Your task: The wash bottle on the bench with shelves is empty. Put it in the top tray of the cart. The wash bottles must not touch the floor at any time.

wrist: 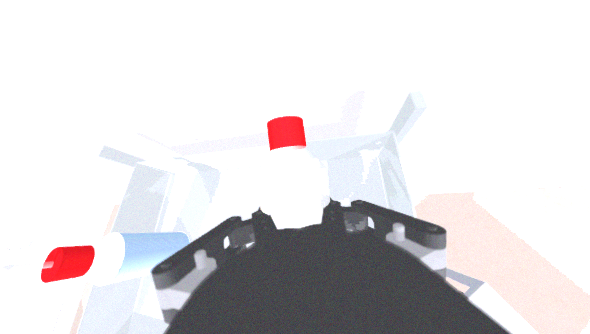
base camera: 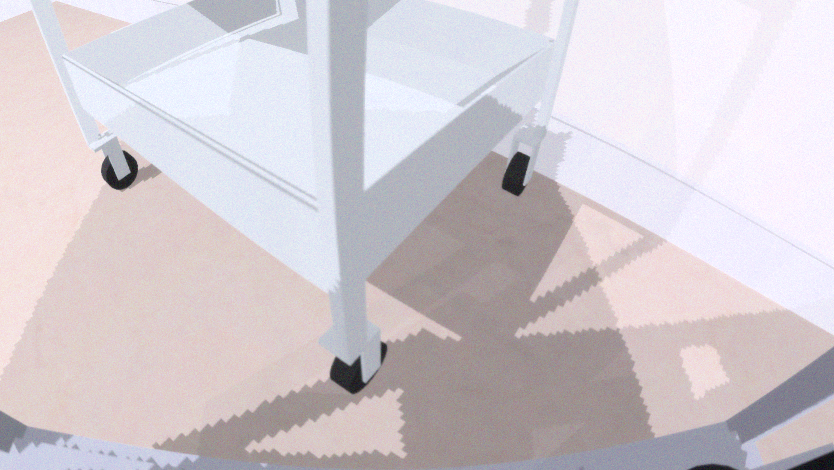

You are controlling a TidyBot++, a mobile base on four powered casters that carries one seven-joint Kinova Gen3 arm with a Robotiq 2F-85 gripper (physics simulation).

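Places are measured from the arm's base along level axes (x ahead, y left, z up), in centimetres.
Pixels of known places: gripper, fingertip midpoint: (wrist: 295,204).
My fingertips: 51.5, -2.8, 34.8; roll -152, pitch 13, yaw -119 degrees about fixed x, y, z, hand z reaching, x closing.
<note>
Behind a point stands the place of what it marks, as x, y, z.
My gripper (wrist: 295,204) {51.5, -2.8, 34.8} is shut on a white wash bottle with a red cap (wrist: 295,177) {51.3, -4.6, 41.4}, seen in the wrist view. The bottle is over the cart's top tray (wrist: 400,175) {47.0, -14.0, 32.6}; its base is hidden behind the gripper, so I cannot tell whether it touches the tray. A second wash bottle with blue contents and a red cap (wrist: 152,250) {59.2, 17.2, 33.4} shows left of the gripper, by the tray's left side, partly hidden by the left finger. In the base view, the white cart (base camera: 348,175) {24.1, 1.4, -16.6} stands close in front, with its lower part in view. The bench with shelves does not show.
The cart's black casters (base camera: 119,169) {50.2, 34.6, -36.2} (base camera: 516,173) {48.5, -15.3, -35.7} (base camera: 354,373) {24.3, 1.9, -35.3} stand on the wooden floor (base camera: 204,245) {40.5, 19.3, -39.6}. A pale wall and skirting (base camera: 700,216) {40.8, -38.1, -33.9} run behind the cart on the right. The base's grey rim (base camera: 525,455) lies along the bottom edge, close to the nearest caster.
</note>
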